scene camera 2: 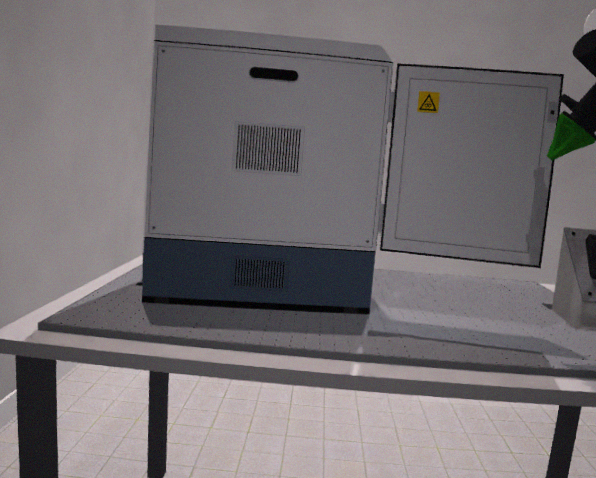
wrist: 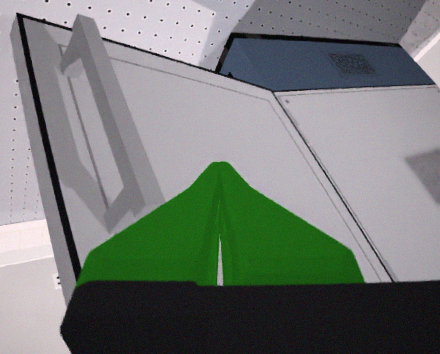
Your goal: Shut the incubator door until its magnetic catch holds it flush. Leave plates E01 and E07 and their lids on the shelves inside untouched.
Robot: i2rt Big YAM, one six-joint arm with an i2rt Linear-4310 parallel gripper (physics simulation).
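Frame: origin at the arm's base, x ahead, y left, z up, level; millimetres.
Where they show: gripper, fingertip midpoint: (scene camera 2: 549, 158) (wrist: 219, 176).
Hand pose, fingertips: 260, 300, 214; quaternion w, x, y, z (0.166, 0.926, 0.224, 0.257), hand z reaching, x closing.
Note:
After its pixels a point has its place, as x, y, z.
The incubator (scene camera 2: 195, 150) {921, 248, 176} (wrist: 350, 150) {623, 187, 116} shows its grey side panel above a blue base. Its door (scene camera 2: 470, 165) {381, 200, 190} (wrist: 200, 115) {370, 201, 83} stands wide open, swung out from the hinge edge to the right in the scene view. The door's outer face shows, with a yellow warning label (scene camera 2: 428, 102) {474, 189, 307}. A long grey handle (wrist: 107, 100) {253, 255, 130} runs along near its free edge. My gripper (scene camera 2: 551, 156) {260, 300, 214} (wrist: 219, 176) {260, 300, 214} is shut and empty, its green fingertips over the outer face near the free edge in the scene view. Whether they touch the door is unclear. Plates E01 and E07 and their lids do not show.
The incubator stands on a perforated board (scene camera 2: 200, 327) {854, 386, -136} on the table (scene camera 2: 280, 372) {691, 507, -155}. A grey box with a slanted face (scene camera 2: 575, 295) {77, 47, -80} stands at the right edge of the scene view. The dark arm comes in from the upper right.

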